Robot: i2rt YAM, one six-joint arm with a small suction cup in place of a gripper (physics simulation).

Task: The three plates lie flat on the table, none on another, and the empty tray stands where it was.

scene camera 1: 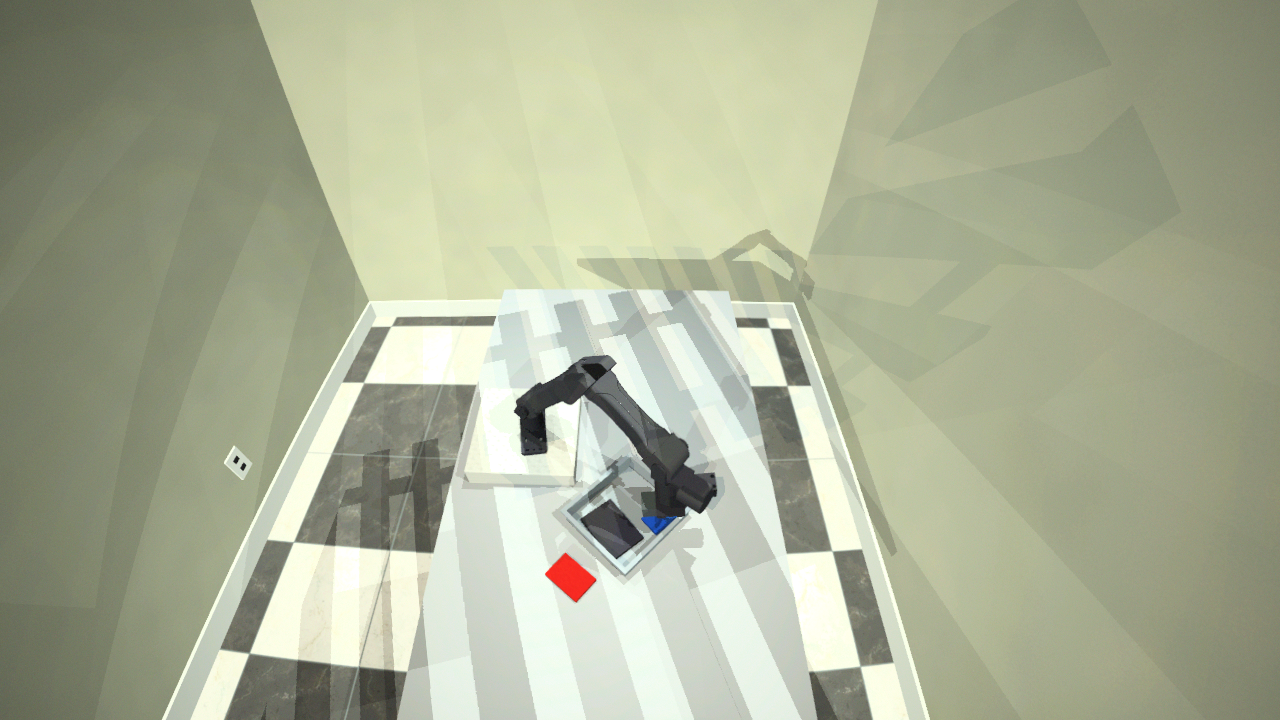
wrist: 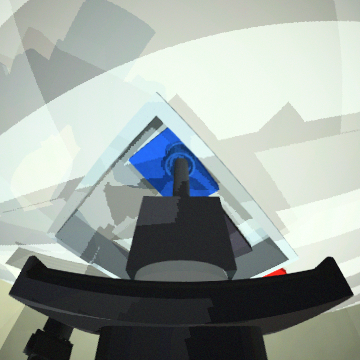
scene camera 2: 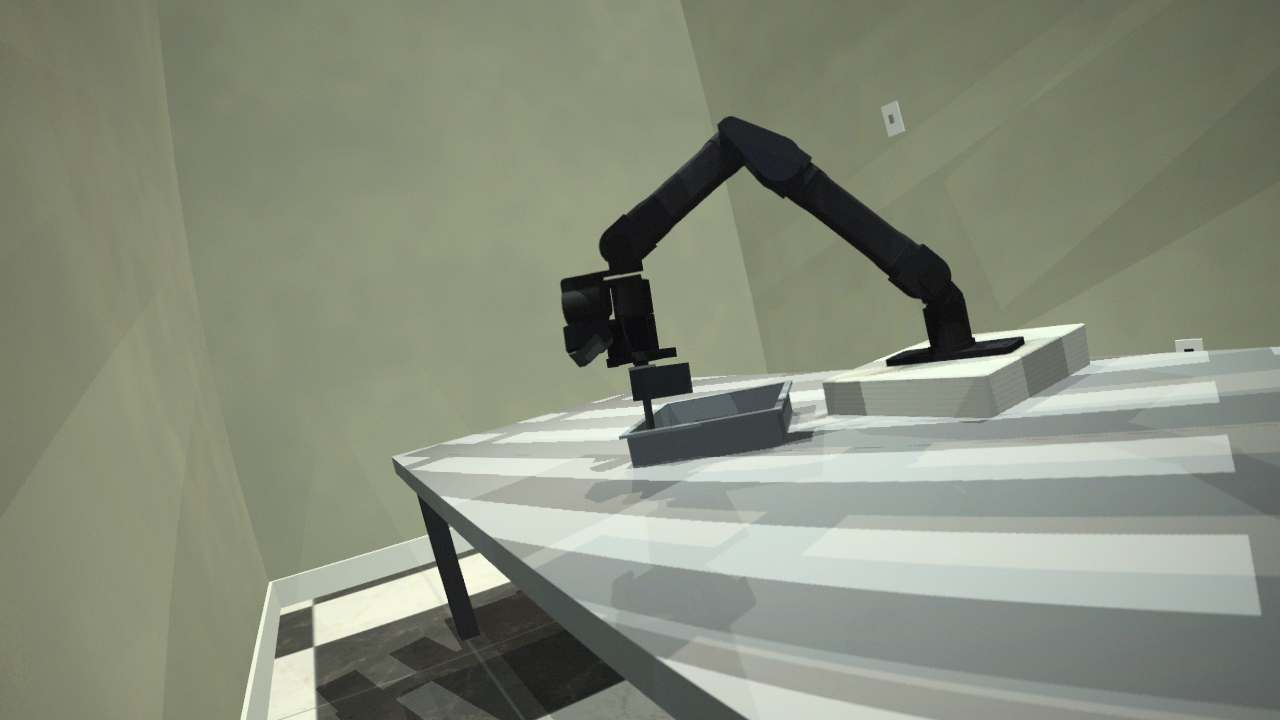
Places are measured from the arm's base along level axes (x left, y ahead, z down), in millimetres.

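Where they show: hand, tool point: [scene camera 1: 671, 518] [wrist: 180, 151] [scene camera 2: 654, 452]; arm's base, link origin: [scene camera 1: 533, 424] [scene camera 2: 953, 355].
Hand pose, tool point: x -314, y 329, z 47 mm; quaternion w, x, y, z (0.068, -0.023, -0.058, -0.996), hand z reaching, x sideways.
Things, the pixels of their centre, and the offset from my tool point. Level surfaces: height alone.
- blue plate, body centre: [wrist: 174, 172] [scene camera 1: 661, 516] dz +1, dx +9, dy -24 mm
- tray, body centre: [wrist: 170, 238] [scene camera 2: 716, 421] [scene camera 1: 627, 512] dz -16, dx +26, dy -107 mm
- black plate, body centre: [wrist: 196, 248] [scene camera 1: 611, 528] dz +1, dx -4, dy -152 mm
- red plate, body centre: [wrist: 255, 278] [scene camera 1: 570, 577] dz +4, dx -111, dy -265 mm
- table, surface height: dz +9 mm
The blue plate [scene camera 1: 657, 524] [wrist: 145, 161] lies in the tray [scene camera 1: 593, 548] [scene camera 2: 707, 440] [wrist: 257, 215], near one corner, partly under the arm in scene camera 1. My suction cup [wrist: 179, 162] is down inside the tray and against the blue plate's top, shut on it; the tray wall hides the cup in scene camera 2. A black plate [scene camera 1: 612, 528] [wrist: 239, 237] lies flat in the same tray beside the blue one. The red plate [scene camera 1: 570, 577] [wrist: 276, 273] lies flat on the table outside the tray, near its lower left side in scene camera 1.
The arm's base stands on a thick white block [scene camera 1: 492, 447] [scene camera 2: 904, 396] close to the tray, on the table [scene camera 1: 742, 662] [scene camera 2: 895, 591]. The tray's raised walls surround the cup. Striped shadows cross the table top.
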